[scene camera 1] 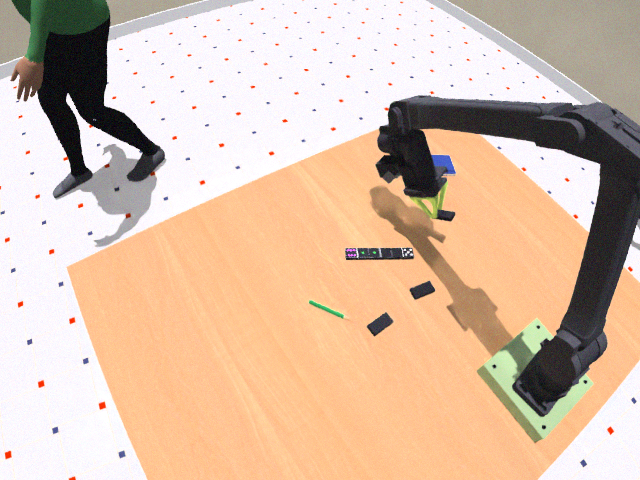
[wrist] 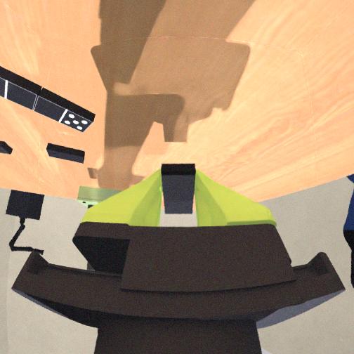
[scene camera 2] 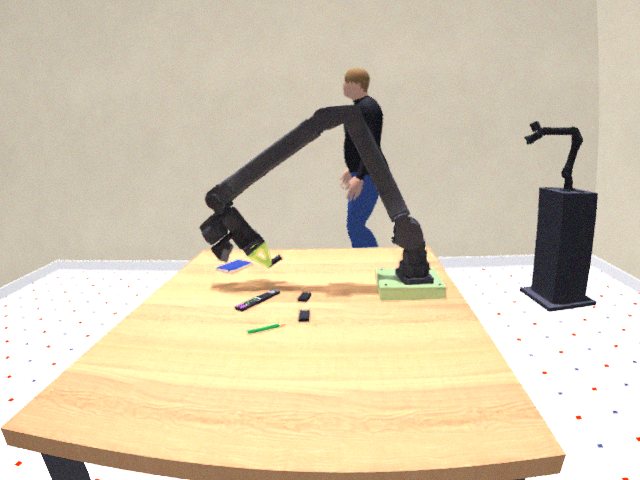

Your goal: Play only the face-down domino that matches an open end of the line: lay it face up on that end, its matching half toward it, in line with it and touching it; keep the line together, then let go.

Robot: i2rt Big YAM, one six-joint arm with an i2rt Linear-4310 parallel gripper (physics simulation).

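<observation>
The domino line lies face up and straight, with a magenta many-pip half at one end and a white five at the other. My gripper is shut on a black domino, held tilted above the table beyond the five end. No pips show on its visible sides. One face-down domino lies near the line's five end. Another face-down domino lies farther off, partly cut off in the wrist view.
A green pencil lies near the face-down dominoes. A blue book lies behind the gripper, partly hidden in scene camera 1. The arm stands on a green base plate. People stand beyond the table.
</observation>
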